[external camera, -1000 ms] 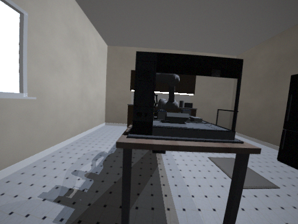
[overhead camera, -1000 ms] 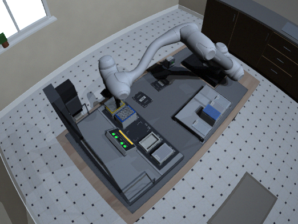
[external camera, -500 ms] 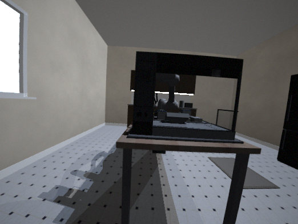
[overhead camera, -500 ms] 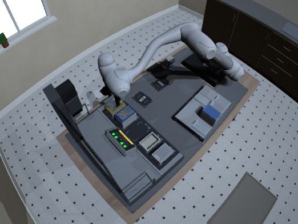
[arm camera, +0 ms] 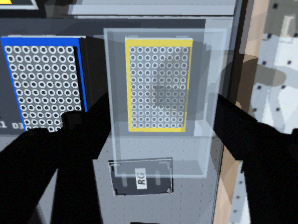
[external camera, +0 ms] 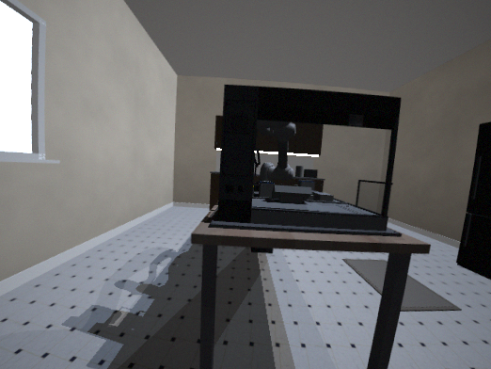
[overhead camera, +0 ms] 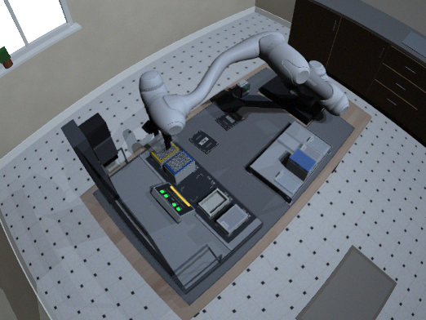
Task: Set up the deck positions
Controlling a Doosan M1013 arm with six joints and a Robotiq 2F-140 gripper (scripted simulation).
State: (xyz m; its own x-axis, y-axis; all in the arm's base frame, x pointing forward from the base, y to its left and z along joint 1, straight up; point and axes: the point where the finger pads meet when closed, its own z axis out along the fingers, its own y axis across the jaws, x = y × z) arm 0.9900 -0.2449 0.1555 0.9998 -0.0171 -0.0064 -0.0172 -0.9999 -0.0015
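Now: hand 11 cm above the yellow-framed tip rack, 1 cm to the left of it and 1 cm past it. From my hand the other things lie so: blue-framed tip rack: 12 cm to the left, 9 cm below; white one-well reservoir: 37 cm to the left, 15 cm below, 1 cm ahead; clear tip rack cover: 1 cm below.
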